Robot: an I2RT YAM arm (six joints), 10 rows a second.
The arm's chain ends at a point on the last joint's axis. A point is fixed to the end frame.
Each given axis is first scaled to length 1.
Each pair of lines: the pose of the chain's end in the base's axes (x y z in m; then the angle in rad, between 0 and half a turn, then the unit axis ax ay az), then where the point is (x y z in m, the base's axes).
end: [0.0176 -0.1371 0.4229 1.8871 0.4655 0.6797 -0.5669]
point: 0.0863 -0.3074 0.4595
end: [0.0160 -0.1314 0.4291 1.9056 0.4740 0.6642 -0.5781]
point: 0.0780 -0.3040 0.4666
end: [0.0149 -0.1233 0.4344 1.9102 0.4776 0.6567 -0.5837]
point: 0.0740 -0.2967 0.4730
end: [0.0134 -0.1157 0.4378 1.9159 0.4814 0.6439 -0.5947]
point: 0.0680 -0.2900 0.4790
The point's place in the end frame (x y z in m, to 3 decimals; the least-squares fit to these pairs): -0.017 0.013 0.186
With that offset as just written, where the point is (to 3 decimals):
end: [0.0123 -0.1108 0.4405 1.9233 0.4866 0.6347 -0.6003]
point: 0.063 -0.286 0.483
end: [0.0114 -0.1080 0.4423 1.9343 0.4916 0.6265 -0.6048]
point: 0.059 -0.284 0.484
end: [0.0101 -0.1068 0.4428 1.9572 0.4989 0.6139 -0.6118]
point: 0.051 -0.285 0.485
